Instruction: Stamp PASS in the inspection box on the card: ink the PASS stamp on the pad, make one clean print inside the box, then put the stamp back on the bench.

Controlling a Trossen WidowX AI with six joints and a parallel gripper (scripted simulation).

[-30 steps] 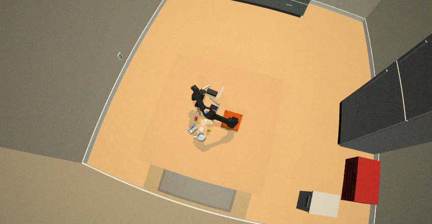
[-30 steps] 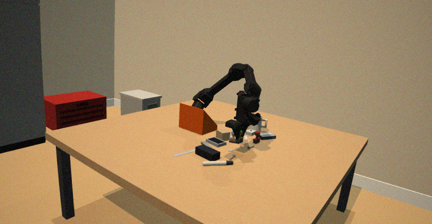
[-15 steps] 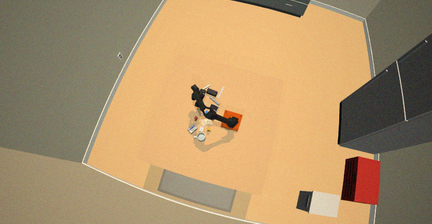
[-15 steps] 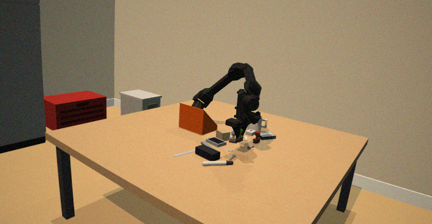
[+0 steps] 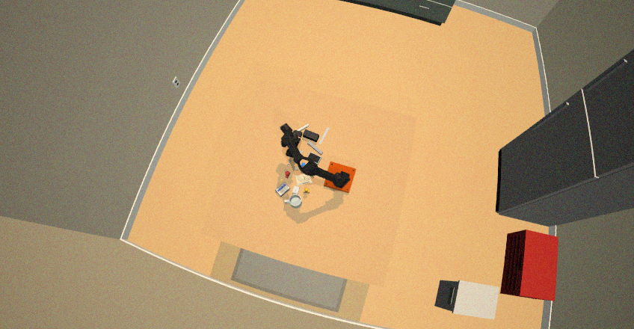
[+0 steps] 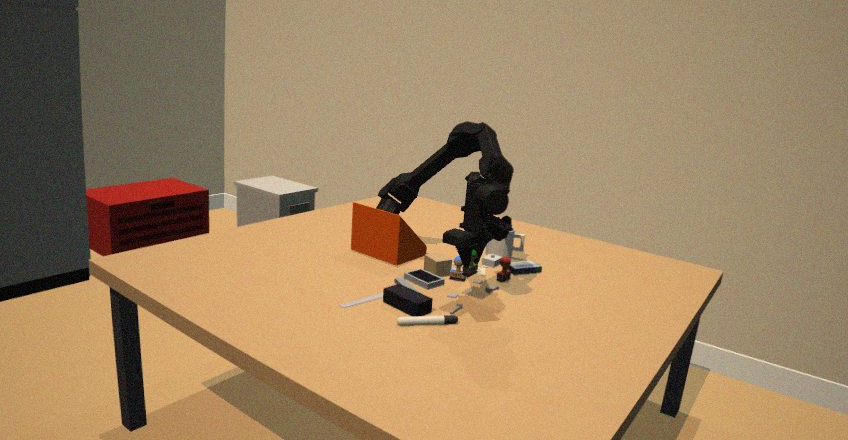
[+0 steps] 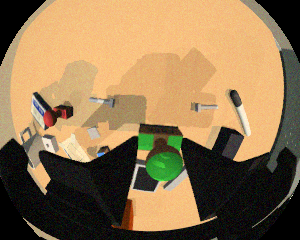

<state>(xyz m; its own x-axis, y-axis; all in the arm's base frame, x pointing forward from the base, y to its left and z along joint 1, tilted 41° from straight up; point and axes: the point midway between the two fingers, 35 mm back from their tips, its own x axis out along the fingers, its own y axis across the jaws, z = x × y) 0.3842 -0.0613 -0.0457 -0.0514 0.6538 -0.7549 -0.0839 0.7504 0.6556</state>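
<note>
Right now my gripper tip is 140 mm past the ink pad, 80 mm above it and 10 mm to the left of it. Round my gripper tip: blue-knobbed stamp: 90 mm behind, 80 mm to the left, 60 mm below; then green-knobbed stamp: right at my gripper tip; then black block: 160 mm to the right, 70 mm below, 60 mm behind.
</note>
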